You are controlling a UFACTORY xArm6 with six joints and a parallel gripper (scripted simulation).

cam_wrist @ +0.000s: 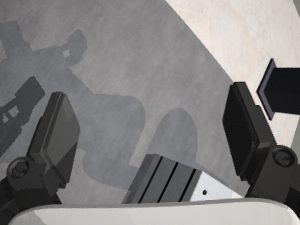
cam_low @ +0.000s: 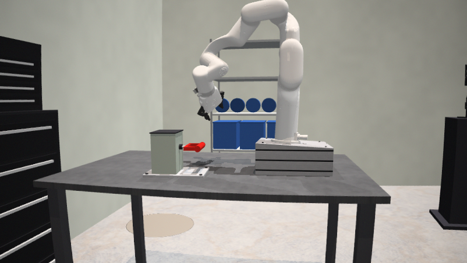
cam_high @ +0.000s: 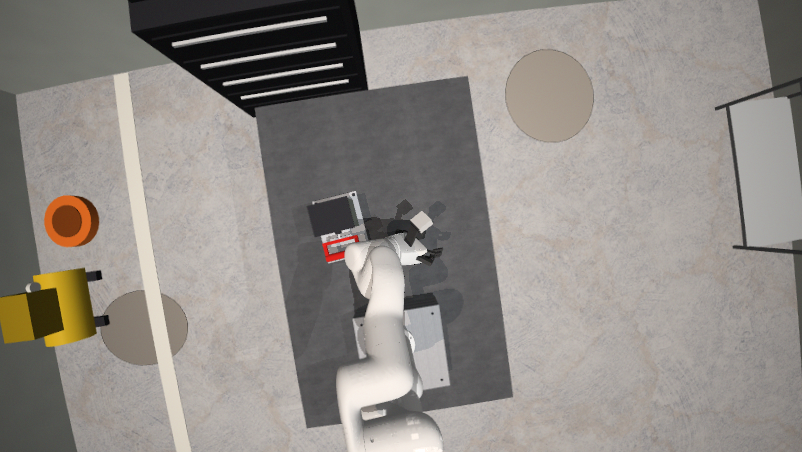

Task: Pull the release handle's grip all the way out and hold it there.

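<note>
Now: the red release handle grip 300 mm to the left of my hand, 130 mm below it and 10 mm ahead of it.
</note>
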